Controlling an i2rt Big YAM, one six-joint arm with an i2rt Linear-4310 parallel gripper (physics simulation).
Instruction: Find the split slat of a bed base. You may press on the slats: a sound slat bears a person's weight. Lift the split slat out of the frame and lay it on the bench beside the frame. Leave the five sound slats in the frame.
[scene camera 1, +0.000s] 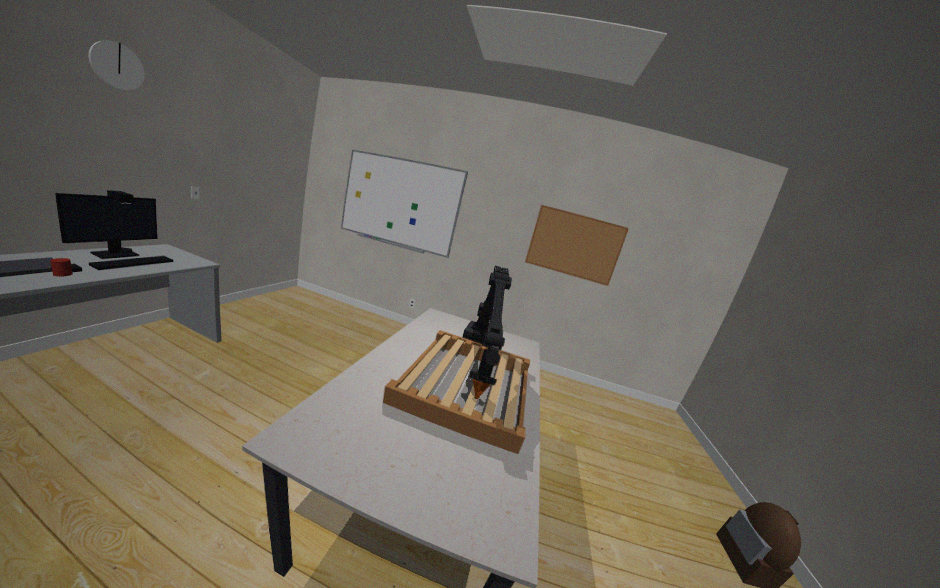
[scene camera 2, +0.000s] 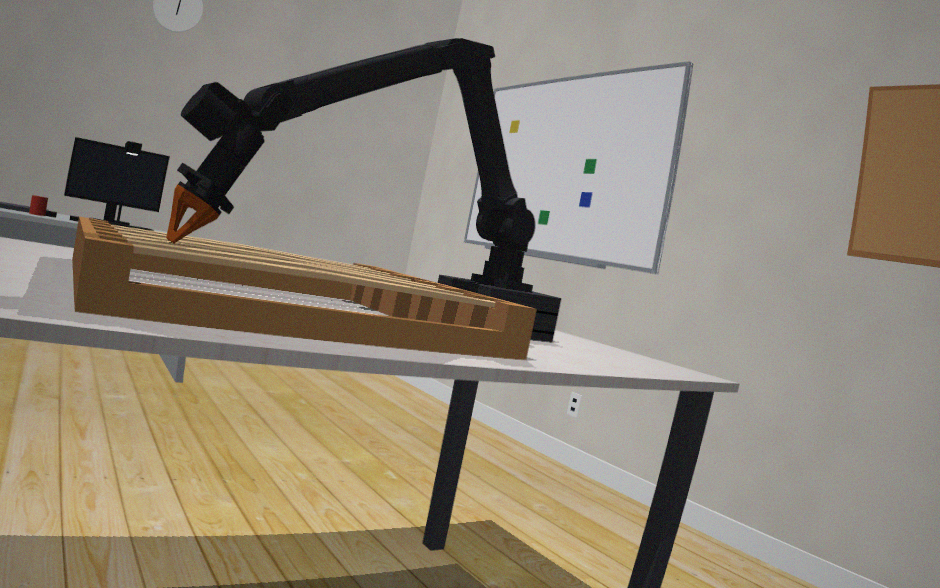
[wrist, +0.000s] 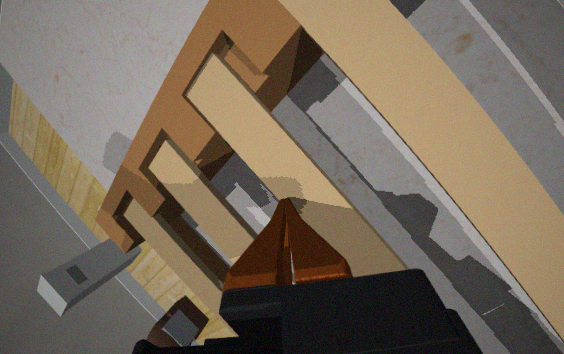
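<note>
The brown bed frame (scene camera 1: 450, 414) (scene camera 2: 298, 321) (wrist: 240, 20) lies on the bench (scene camera 1: 415, 471) (scene camera 2: 623, 367) with six pale slats seated across it. My gripper (scene camera 1: 477, 397) (scene camera 2: 171, 240) (wrist: 285, 204) is shut and empty, pointing down. Its tip is at the fourth slat from the left (scene camera 1: 470, 403) (wrist: 255, 135), near the slat's left edge in the wrist view; whether it touches is not clear. The fifth slat (wrist: 175, 165) and sixth slat (wrist: 150, 235) lie to one side, the third slat (scene camera 1: 459, 377) (wrist: 425, 100) to the other. No split shows on any slat. The fingers hide part of the fourth slat.
The arm's base (scene camera 2: 547, 318) stands on the bench at the frame's far end. The frame's raised end rail and side walls surround the slats. The bench surface extends to the left and front of the frame. A desk with a monitor (scene camera 1: 107, 218) stands apart at the left.
</note>
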